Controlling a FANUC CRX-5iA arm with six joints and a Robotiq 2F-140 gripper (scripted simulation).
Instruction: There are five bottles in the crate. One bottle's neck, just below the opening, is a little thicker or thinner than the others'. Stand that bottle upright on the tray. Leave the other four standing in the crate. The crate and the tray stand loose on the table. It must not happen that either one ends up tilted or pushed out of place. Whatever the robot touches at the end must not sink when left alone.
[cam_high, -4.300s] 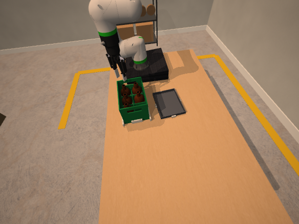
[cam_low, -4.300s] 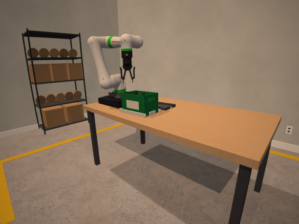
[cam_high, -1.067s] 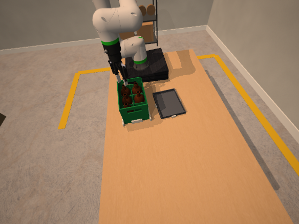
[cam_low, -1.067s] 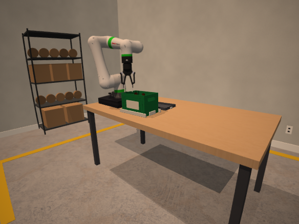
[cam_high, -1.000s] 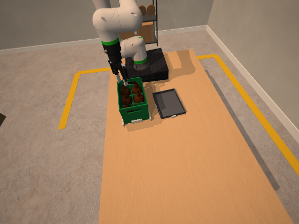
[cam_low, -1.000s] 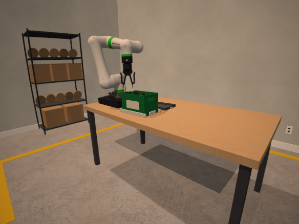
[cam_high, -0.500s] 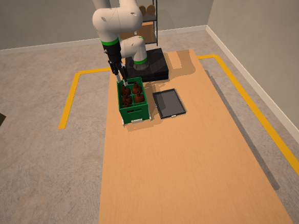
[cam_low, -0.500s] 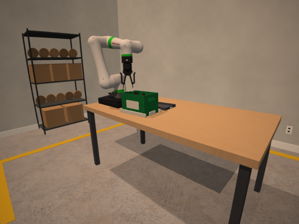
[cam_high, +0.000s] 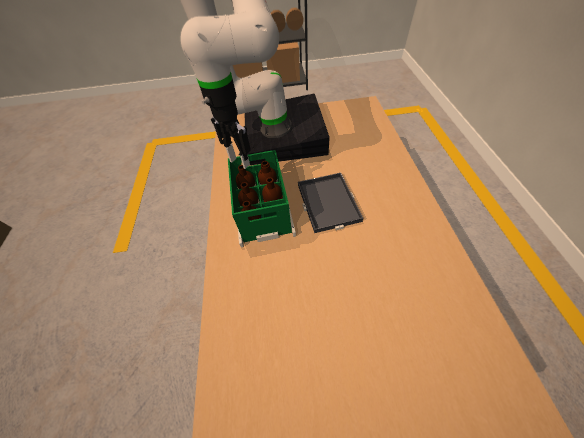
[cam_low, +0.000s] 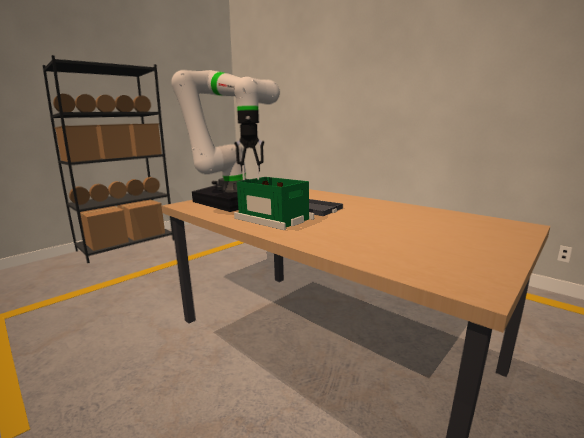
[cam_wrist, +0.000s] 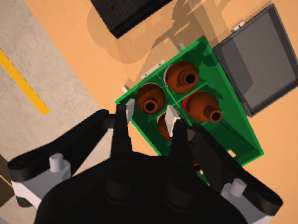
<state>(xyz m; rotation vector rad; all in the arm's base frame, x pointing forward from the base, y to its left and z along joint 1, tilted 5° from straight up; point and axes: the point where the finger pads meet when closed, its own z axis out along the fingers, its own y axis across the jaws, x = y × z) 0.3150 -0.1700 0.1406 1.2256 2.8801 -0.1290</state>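
Now: the glass bottle 13 cm below my hand and 9 cm to the left of it. The rest, counted from my hand: dark grey tray: 31 cm to the left, 20 cm below, 12 cm ahead; then green crate: 13 cm below, 9 cm ahead, 4 cm to the left.
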